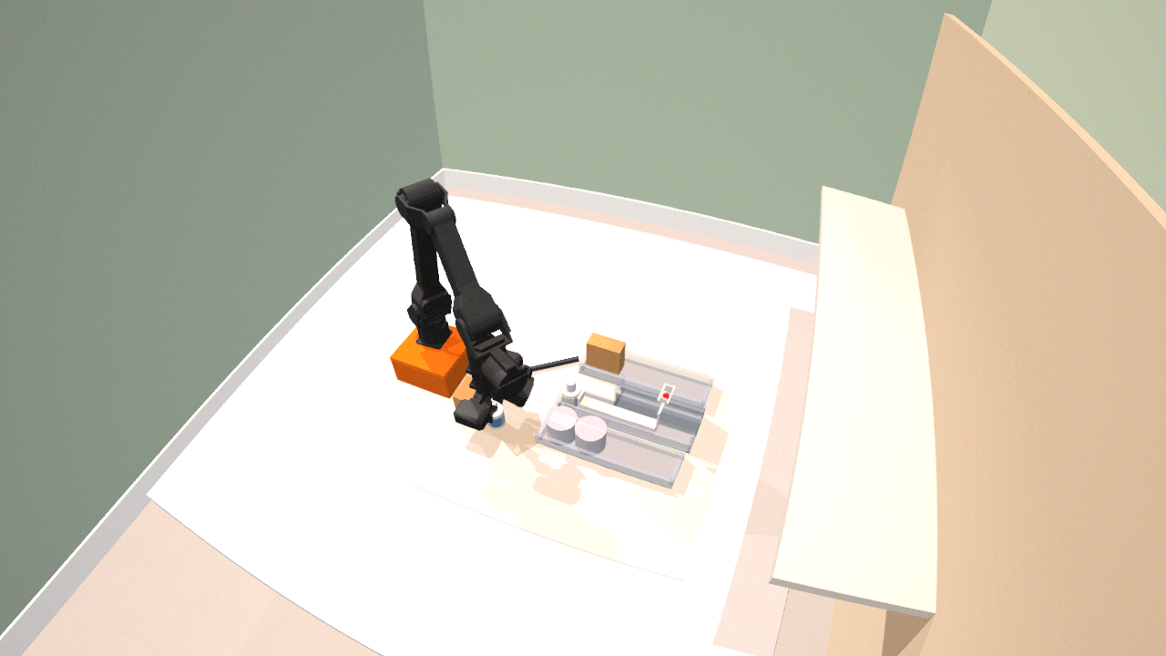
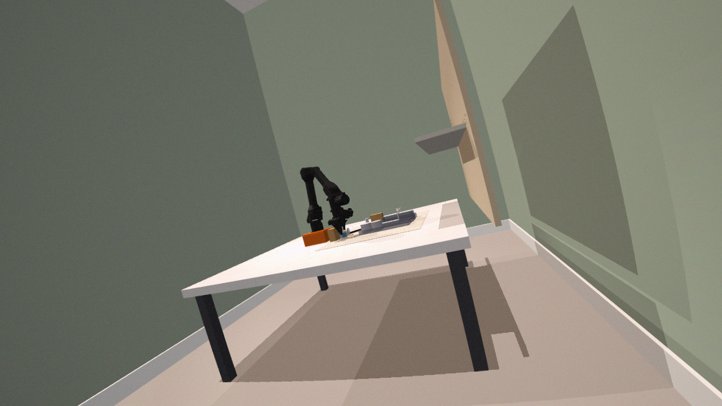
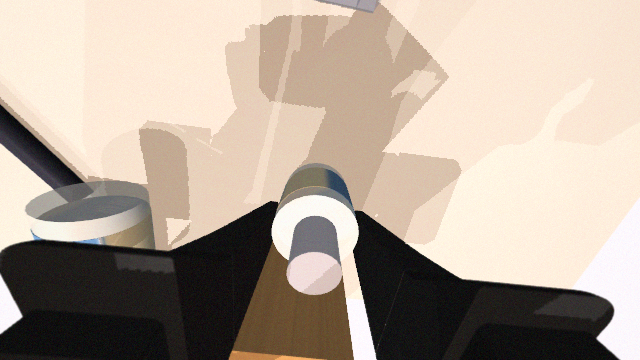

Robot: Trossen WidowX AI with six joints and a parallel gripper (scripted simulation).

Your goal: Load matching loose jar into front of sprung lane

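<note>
Now: gripper tip 6 cm past the wooden block, 1 cm to the right of it and 1 cm below it. From my gripper tip the other things lie so: red mark (32 cm ahead, 11 cm to the left, 4 cm above); then sprung lane (28 cm ahead, 10 cm to the left, 1 cm below); then dark rod (5 cm ahead, 18 cm to the left, 2 cm below).
</note>
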